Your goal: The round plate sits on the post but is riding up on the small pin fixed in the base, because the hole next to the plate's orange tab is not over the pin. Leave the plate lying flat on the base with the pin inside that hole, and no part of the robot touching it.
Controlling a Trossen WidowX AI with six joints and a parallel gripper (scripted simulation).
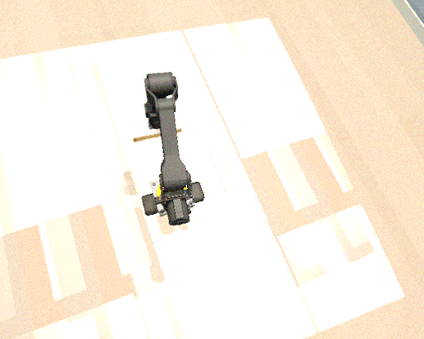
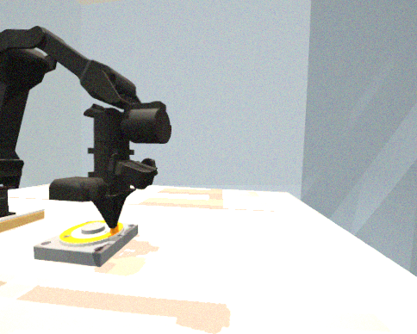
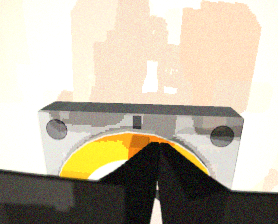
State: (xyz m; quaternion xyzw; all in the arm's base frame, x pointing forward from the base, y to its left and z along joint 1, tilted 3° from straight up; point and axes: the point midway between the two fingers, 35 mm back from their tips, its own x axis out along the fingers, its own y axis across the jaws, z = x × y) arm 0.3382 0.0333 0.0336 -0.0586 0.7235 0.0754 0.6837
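My gripper tip is now 5 cm past the grey base and 2 cm above it.
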